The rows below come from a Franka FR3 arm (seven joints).
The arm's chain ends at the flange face. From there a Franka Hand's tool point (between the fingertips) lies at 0.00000 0.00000 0.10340 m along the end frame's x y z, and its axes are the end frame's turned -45 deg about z.
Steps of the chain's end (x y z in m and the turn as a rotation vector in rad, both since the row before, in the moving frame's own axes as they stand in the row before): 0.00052 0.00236 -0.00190 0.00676 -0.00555 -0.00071; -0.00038 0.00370 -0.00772 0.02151 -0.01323 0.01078; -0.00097 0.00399 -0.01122 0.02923 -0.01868 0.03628; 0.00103 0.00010 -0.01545 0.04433 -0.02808 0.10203
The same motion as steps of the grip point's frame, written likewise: -0.00121 0.00114 -0.00190 0.00870 0.00086 -0.00071; -0.00227 -0.00019 -0.00775 0.02456 0.00585 0.01078; -0.00267 -0.00135 -0.01128 0.03388 0.00746 0.03628; 0.00211 -0.00442 -0.01559 0.05120 0.01149 0.10203
